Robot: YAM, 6 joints.
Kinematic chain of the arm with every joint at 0, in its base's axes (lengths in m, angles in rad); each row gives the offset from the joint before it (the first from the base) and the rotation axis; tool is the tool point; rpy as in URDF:
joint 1: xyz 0 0 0.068 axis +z
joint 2: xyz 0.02 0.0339 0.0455 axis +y
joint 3: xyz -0.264 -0.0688 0 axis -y
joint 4: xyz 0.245 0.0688 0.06 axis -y
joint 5: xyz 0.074 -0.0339 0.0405 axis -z
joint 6: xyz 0.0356 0 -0.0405 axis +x
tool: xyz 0 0 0 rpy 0 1.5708 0
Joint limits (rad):
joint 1: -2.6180..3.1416
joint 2: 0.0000..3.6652
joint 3: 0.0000..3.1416
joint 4: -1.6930..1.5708
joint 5: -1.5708..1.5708
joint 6: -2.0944..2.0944
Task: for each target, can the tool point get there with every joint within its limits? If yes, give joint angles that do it. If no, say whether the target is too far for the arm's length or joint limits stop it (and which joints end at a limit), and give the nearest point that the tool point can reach.
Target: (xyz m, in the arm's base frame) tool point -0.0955 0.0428 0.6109
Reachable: yes | joints 2.5417 1.0024 1.7023 0.0508 -0.5481 -0.5731
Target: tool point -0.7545 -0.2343 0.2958
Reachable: no: too far | nearest point -0.5640 -0.1751 0.2509 | short by 0.204 m
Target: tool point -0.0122 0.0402 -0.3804
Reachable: no: joint limits stop it (at a limit: joint 2) | nearest point -0.0201 0.0662 -0.3327 | short by 0.055 m
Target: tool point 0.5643 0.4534 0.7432
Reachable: no: too far | nearest point 0.3792 0.3047 0.5308 | short by 0.319 m
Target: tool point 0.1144 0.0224 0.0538
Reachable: yes | joints -0.0510 2.0245 0.4459 -0.9947 -0.9126 -0.2268
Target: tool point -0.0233 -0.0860 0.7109
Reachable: yes | joints -1.5628 1.5038 2.4536 0.7238 0.7379 0.6506
